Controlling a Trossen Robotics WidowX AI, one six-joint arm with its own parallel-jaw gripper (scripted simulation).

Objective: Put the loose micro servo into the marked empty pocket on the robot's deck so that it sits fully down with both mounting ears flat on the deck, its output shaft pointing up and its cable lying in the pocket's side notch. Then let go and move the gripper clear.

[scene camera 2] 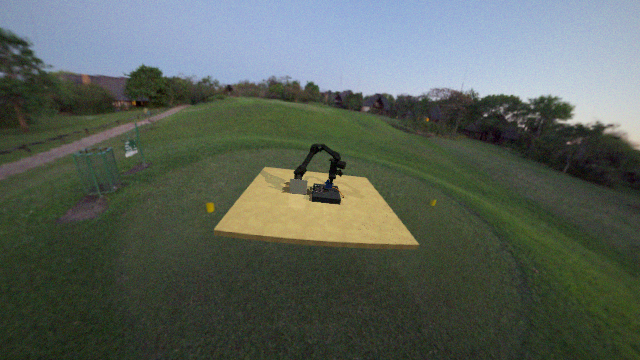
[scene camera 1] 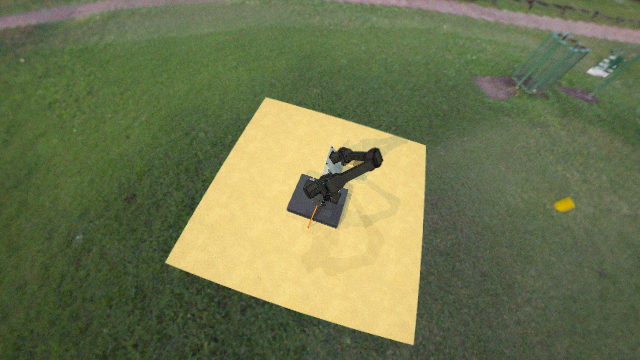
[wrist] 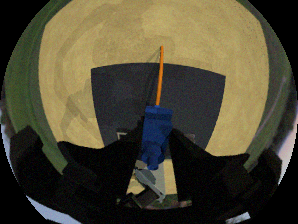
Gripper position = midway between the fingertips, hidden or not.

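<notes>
My gripper (wrist: pixel 156 129) is in my sight, and so is a blue micro servo (wrist: pixel 157 127). I also see a dark deck (scene camera 1: pixel 299 204), and I find the dark deck in the wrist view (wrist: pixel 121 92) too.
</notes>
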